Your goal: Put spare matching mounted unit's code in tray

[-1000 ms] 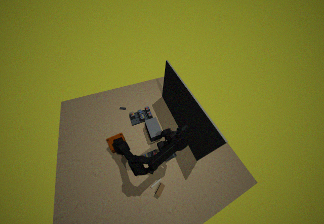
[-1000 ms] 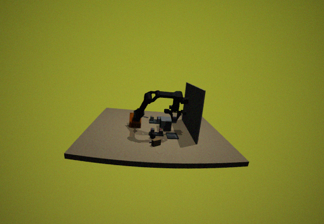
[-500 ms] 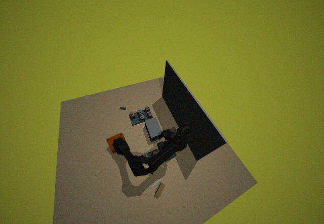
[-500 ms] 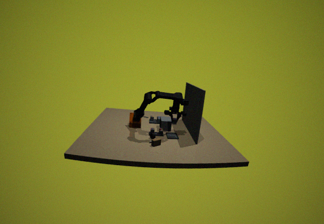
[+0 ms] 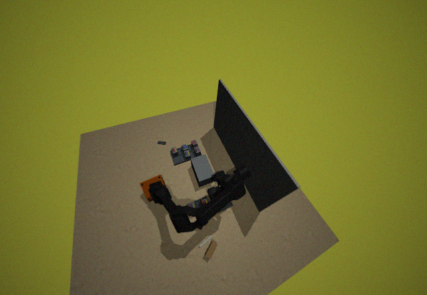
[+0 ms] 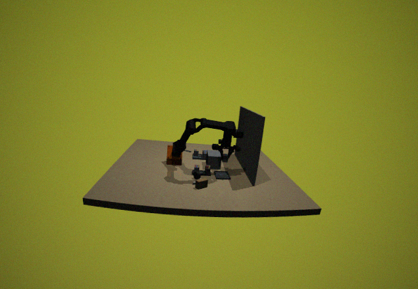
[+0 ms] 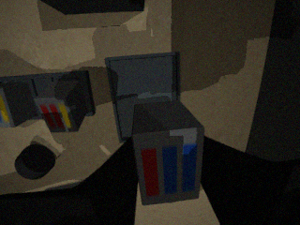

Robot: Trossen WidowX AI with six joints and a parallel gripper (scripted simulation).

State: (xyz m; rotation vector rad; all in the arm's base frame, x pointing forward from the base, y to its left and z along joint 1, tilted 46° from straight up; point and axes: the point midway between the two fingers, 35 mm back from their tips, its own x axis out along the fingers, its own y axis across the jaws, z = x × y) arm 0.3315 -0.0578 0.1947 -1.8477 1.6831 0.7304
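Right now my gripper tip is 11 cm above the flat grey tray and 1 cm past it. From my gripper tip the other things lie so: grey mounted unit (20 cm to the left, 7 cm below, 5 cm behind); brown card (21 cm to the right, 16 cm behind, 9 cm below); tall dark panel (19 cm to the left, 19 cm ahead, 11 cm above).
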